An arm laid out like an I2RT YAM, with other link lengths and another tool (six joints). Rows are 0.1 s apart.
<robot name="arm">
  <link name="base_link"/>
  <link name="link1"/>
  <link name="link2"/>
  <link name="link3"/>
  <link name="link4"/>
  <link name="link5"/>
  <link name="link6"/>
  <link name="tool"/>
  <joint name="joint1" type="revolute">
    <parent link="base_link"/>
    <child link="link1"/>
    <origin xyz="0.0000 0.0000 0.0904"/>
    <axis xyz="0 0 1"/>
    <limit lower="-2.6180" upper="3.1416"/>
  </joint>
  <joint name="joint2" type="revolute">
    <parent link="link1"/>
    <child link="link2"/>
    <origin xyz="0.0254 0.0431 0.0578" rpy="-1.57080 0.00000 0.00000"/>
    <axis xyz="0 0 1"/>
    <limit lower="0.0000" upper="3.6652"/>
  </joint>
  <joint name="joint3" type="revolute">
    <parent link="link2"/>
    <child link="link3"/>
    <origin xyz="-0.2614 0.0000 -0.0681" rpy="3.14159 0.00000 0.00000"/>
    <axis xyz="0 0 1"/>
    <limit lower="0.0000" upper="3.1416"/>
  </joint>
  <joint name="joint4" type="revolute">
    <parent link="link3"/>
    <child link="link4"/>
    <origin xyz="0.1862 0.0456 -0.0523"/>
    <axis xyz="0 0 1"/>
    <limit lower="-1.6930" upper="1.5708"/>
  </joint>
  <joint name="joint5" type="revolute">
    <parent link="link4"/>
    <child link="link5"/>
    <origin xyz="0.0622 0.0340 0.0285" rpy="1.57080 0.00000 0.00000"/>
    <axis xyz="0 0 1"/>
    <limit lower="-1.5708" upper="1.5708"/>
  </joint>
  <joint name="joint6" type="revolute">
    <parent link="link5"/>
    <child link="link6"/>
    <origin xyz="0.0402 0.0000 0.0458" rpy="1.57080 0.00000 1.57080"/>
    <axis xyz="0 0 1"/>
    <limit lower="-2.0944" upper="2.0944"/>
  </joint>
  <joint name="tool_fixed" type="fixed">
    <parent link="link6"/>
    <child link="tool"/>
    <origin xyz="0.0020 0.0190 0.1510" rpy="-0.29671 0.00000 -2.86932"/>
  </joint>
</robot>
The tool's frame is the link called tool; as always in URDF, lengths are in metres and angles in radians.
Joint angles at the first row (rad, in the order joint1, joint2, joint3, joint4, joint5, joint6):
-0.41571, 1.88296, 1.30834, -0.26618, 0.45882, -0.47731
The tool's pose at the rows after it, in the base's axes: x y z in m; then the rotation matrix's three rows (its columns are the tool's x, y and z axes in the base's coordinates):
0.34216 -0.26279 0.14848; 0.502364 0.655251 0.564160; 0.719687 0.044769 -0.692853; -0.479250 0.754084 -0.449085
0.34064 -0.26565 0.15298; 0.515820 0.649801 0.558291; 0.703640 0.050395 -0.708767; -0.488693 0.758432 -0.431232
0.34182 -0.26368 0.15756; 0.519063 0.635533 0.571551; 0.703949 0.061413 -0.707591; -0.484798 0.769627 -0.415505
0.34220 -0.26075 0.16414; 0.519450 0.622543 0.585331; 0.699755 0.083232 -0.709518; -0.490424 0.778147 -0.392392
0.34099 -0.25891 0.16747; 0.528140 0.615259 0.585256; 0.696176 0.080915 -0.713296; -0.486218 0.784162 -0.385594
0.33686 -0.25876 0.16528; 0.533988 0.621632 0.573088; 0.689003 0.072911 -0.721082; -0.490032 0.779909 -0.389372
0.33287 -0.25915 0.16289; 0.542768 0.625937 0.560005; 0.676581 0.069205 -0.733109; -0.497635 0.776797 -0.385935
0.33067 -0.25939 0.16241; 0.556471 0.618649 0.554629; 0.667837 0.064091 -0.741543; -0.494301 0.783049 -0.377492
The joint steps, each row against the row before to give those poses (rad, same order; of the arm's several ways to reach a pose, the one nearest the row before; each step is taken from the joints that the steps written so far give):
-0.00178, 0.00535, 0.00632, 0.00782, 0.03792, 0.00475
-0.00023, -0.00722, -0.00451, 0.01230, 0.01933, 0.00011
0.00459, -0.01742, -0.01438, 0.01793, -0.00244, -0.00260
0.01029, -0.02474, -0.02312, 0.02555, 0.00823, -0.00977
0.00476, -0.01266, -0.00403, -0.00416, 0.00563, 0.01038
0.00085, -0.00237, -0.01127, -0.00189, 0.01215, 0.00900
0.00255, -0.00145, -0.01915, 0.01297, 0.01931, 0.00769
0.00037, -0.00546, -0.01672, 0.01616, 0.00881, 0.01144

